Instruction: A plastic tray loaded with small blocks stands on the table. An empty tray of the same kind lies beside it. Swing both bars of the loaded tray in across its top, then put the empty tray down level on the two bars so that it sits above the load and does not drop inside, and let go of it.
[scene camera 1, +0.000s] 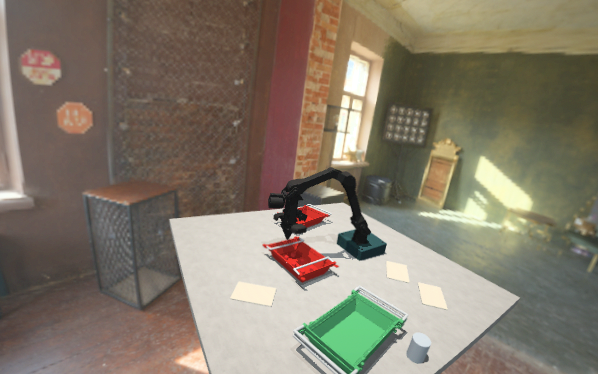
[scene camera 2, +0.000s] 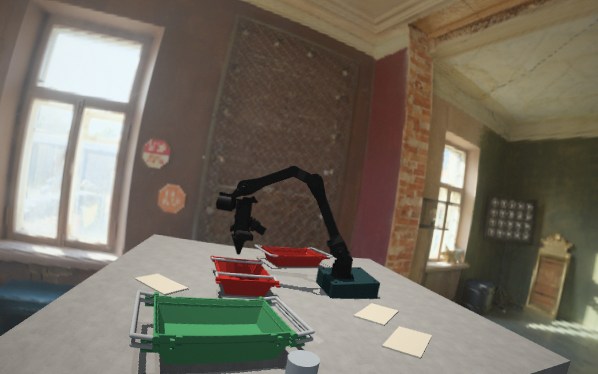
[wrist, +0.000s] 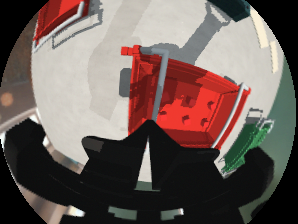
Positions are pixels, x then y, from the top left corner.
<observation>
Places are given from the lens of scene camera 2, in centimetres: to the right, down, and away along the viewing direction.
gripper (scene camera 2: 238, 254): -23, 25, 108
red tray (scene camera 2: 288, 257): -5, 32, 133
</observation>
